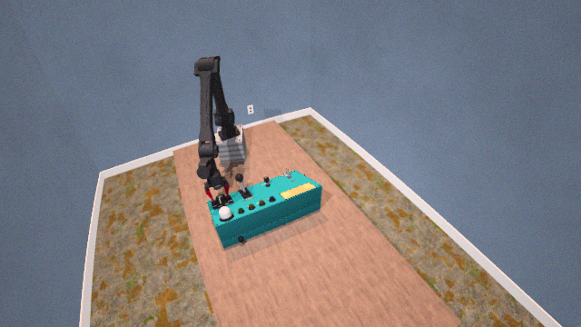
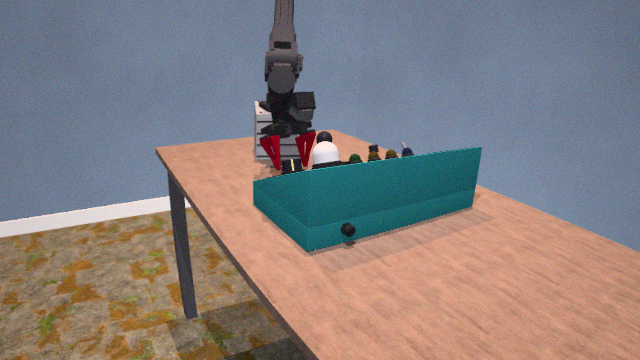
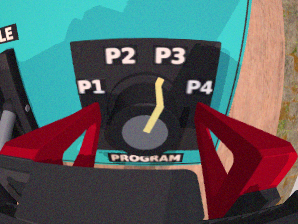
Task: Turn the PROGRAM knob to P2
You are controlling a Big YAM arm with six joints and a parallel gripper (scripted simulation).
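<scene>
My hand is 120 mm to the right of the black-ball lever, 20 mm past it and 10 mm below it. The rest, counted from my hand: teal console (180 mm to the left, 40 mm ahead, 20 mm below); then mode knob (240 mm to the left, 10 mm ahead); then toggle (360 mm to the left, 10 mm below, 10 mm ahead).
</scene>
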